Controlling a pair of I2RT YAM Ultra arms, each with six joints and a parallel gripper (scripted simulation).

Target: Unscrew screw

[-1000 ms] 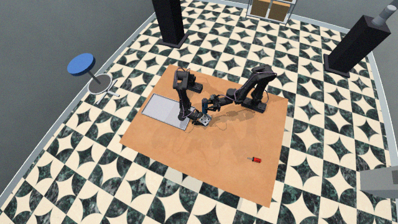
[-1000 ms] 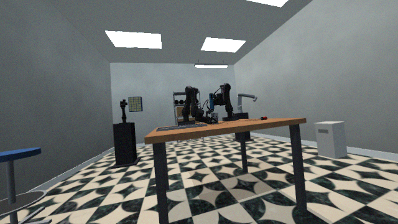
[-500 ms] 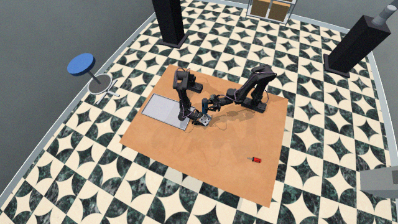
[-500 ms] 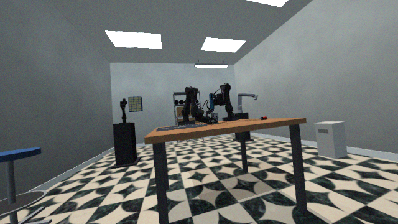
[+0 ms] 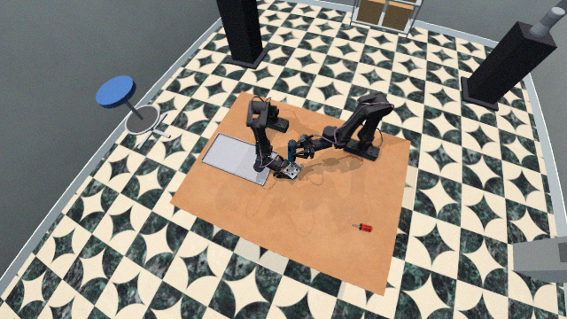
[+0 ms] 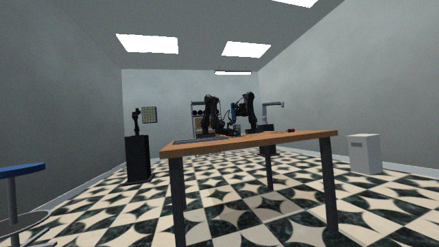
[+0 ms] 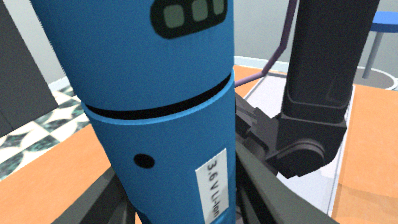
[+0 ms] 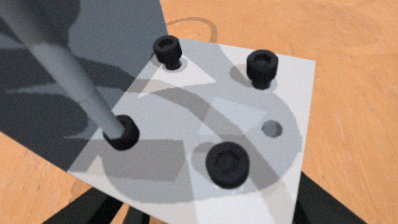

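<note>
Now: right hand right at the round joint module. The rest, counted from my right hand: grey mat 10 mm ahead, 330 mm to the right, 20 mm below; grey bracket 50 mm above; screw 10 mm ahead, 20 mm to the right, 50 mm above.
</note>
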